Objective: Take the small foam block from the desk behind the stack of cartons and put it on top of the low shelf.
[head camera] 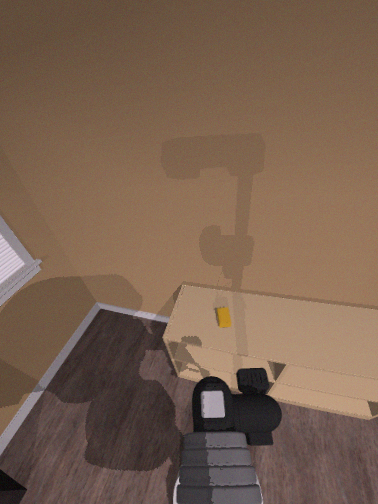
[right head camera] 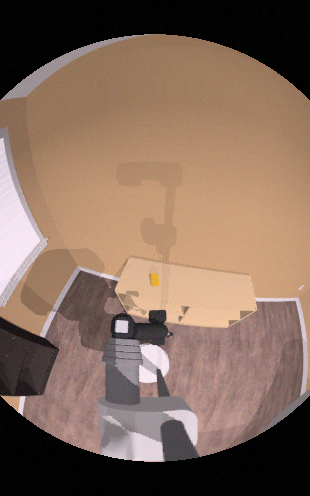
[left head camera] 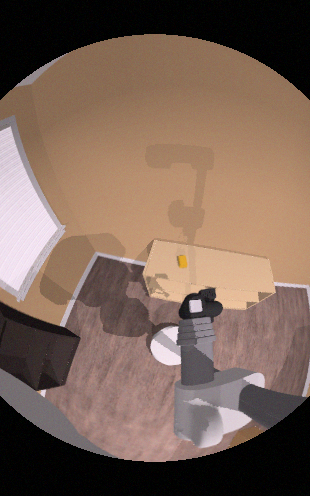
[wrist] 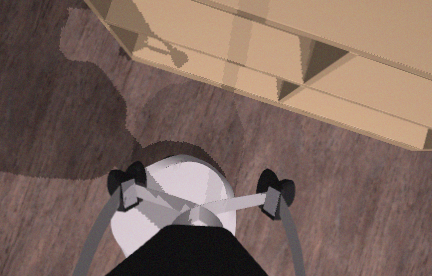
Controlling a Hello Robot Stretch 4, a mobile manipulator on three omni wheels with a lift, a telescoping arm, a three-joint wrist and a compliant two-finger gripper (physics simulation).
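Places are measured from the robot's base along level axes (x right, y ahead, z up), in millimetres.
Pixels of known places: gripper, fingertip midpoint: (wrist: 202, 181); robot's base at its link origin: (right head camera: 147, 361) (left head camera: 171, 344).
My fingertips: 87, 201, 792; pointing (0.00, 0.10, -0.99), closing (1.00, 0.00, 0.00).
Ahead of a thing's pixels: the offset from my fingertips to its top centre, as dx, dy, dz. "spot": to the spot under its first point. Level surfaces: height alone.
The small foam block {+3, +465, -165} (head camera: 224, 317) (left head camera: 183, 261) (right head camera: 154, 279) is yellow and lies on top of the low shelf {dz -211} (head camera: 300, 330) (left head camera: 230, 267) (right head camera: 210, 285), near its left end. The light wooden shelf (wrist: 360, 25) also shows at the top of the wrist view. My gripper (wrist: 202, 181) is open and empty in the wrist view, its two fingertips wide apart above the white round base, in front of the shelf and away from the block. In the head views the arm and wrist hide the fingers. The desk and the stack of cartons do not show.
The white round base (left head camera: 165, 346) (right head camera: 154, 364) (wrist: 185, 175) is below the arm on the wood floor. A dark box-like piece of furniture (left head camera: 37, 345) (right head camera: 25, 360) stands at the left. A tan wall rises behind the shelf, and a window {spot: -1285, +535, +418} (left head camera: 22, 215) is at the left.
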